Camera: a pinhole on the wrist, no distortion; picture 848 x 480 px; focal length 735.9 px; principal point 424.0 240.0 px. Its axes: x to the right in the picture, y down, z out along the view. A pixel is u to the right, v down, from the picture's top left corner.
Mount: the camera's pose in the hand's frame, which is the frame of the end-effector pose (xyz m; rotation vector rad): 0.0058 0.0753 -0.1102 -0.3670 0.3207 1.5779
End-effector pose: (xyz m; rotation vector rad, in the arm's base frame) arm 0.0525 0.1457 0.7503 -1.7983 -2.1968 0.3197
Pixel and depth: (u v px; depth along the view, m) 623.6 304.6 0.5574
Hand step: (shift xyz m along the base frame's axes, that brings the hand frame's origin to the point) 0.3042 0.0255 -0.4675
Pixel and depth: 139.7 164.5 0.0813
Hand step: 0.0807 0.0279 -0.0056
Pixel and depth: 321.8 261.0 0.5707
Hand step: 0.0730 0.0239 -0.4979
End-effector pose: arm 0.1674 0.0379 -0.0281 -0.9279 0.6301 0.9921
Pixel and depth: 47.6 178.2 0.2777
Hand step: -0.0407 0.2020 0.0553
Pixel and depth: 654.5 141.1 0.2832
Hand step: -0.2320 0.1748 -0.0719
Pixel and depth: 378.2 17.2 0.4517
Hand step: -0.1551 0.3865 -0.0394
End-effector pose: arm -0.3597 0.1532 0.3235 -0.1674 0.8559 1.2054
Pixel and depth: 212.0 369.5 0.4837
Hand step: 0.0500 0.1963 0.3720
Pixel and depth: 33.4 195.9 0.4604
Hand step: 0.1606 0.2583 0.2815
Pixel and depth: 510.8 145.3 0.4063
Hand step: -0.1324 0.2732 0.2279
